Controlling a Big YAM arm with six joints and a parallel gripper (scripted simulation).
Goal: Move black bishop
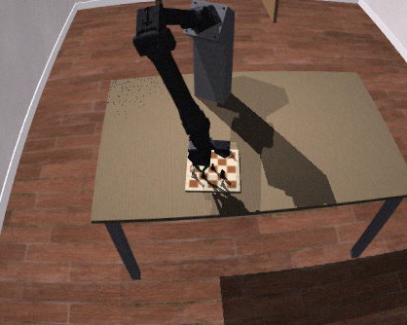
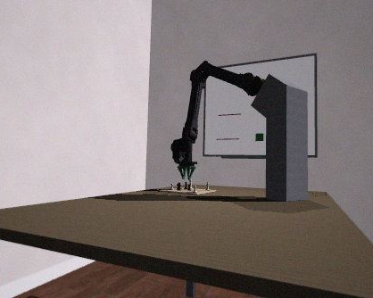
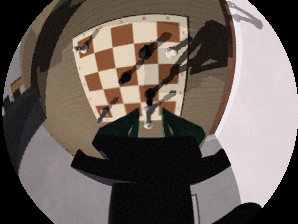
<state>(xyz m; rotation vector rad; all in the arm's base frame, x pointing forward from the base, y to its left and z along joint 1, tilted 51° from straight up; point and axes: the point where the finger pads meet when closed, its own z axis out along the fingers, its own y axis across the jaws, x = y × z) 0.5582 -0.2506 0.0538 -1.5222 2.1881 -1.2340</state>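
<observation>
My gripper is now 4 cm above the black bishop. Also, from my hand: chessboard 1 cm behind, 6 cm to the left, 6 cm below.
</observation>
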